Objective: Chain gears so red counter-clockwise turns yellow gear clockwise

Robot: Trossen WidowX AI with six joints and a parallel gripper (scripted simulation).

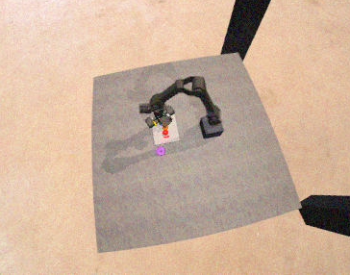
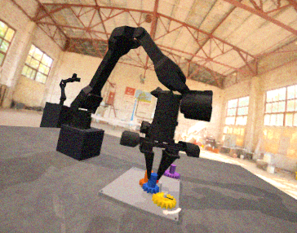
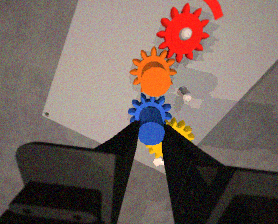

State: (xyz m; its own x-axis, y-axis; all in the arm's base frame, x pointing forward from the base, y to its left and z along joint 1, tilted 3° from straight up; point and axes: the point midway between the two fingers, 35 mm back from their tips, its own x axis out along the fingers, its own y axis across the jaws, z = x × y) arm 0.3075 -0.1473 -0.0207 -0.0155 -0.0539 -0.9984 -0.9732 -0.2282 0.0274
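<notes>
Now: the orange gear 4 cm to the left of my gripper tip, 2 cm below it and 1 cm behind it. From my gripper tip the other things lie so: red gear 7 cm to the left, 3 cm below; then yellow gear 3 cm below, 3 cm ahead, 2 cm to the right; then blue gear 1 cm below.
</notes>
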